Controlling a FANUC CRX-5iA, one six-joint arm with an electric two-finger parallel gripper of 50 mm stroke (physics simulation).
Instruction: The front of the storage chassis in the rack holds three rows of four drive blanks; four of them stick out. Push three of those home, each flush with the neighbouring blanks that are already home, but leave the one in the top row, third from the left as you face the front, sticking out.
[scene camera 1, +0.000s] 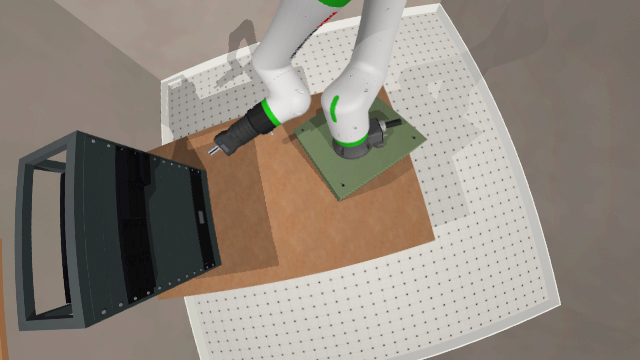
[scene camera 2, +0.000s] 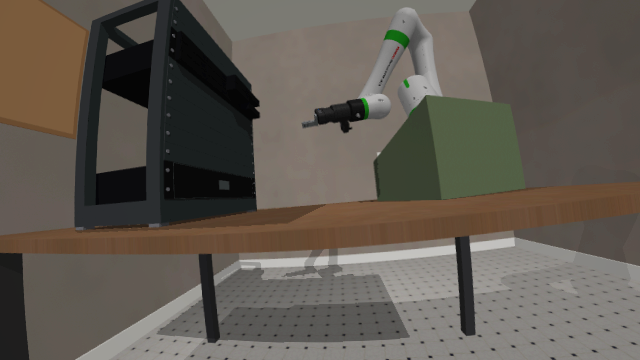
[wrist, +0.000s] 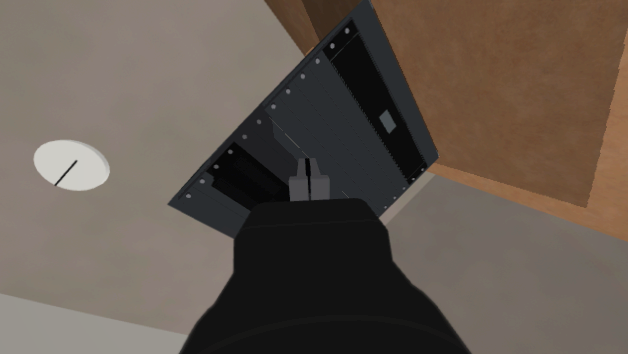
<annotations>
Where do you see a dark rack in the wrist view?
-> At 346, 104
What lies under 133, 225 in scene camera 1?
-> A dark rack.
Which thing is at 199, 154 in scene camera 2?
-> A dark rack.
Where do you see the gripper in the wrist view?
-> At 307, 169
</annotations>
